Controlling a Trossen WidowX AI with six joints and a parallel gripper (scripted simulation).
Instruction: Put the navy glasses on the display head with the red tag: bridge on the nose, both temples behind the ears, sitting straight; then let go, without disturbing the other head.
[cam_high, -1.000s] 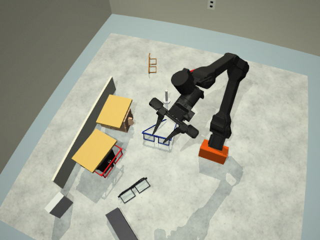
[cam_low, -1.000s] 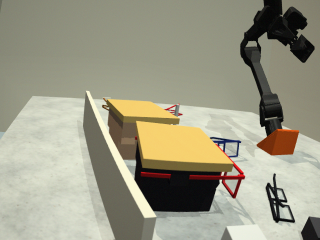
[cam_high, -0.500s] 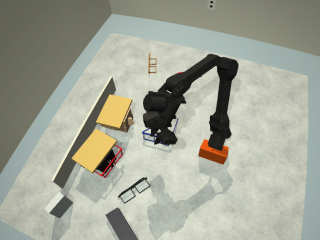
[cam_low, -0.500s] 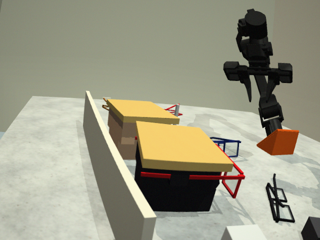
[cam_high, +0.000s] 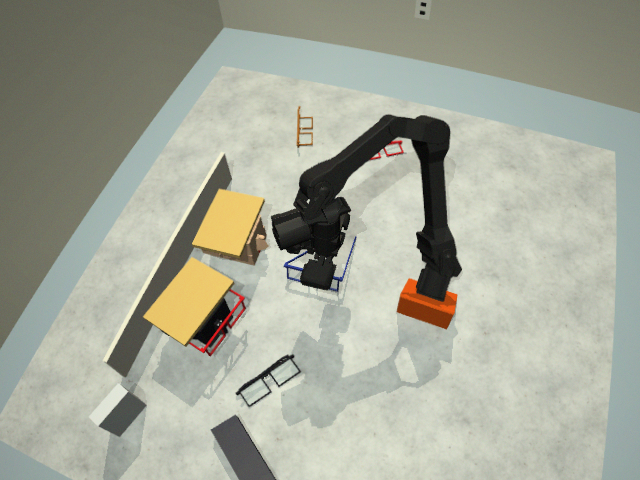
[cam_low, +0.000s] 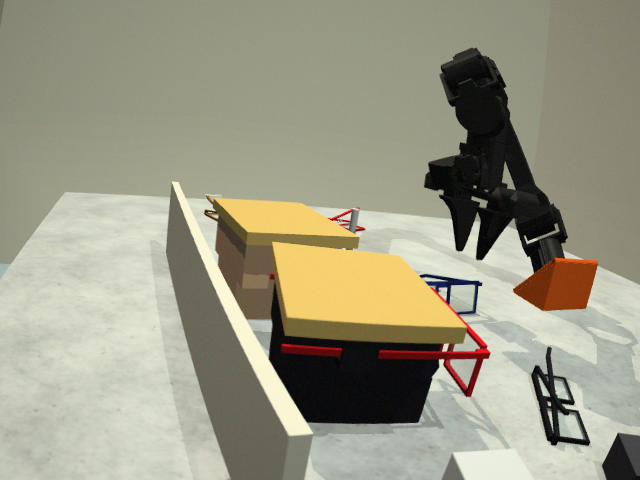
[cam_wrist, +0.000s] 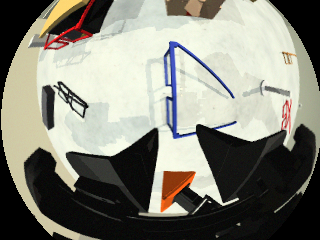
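Now: the grey post 23 cm to the right of my gripper tip, 8 cm ahead of it and 6 cm below it. The rest, counted from my gripper tip: black head 22 cm ahead, 20 cm to the left, 3 cm below; cream board 36 cm ahead, 9 cm to the left, 3 cm below; tan head 23 cm ahead, 3 cm below, 2 cm to the right.
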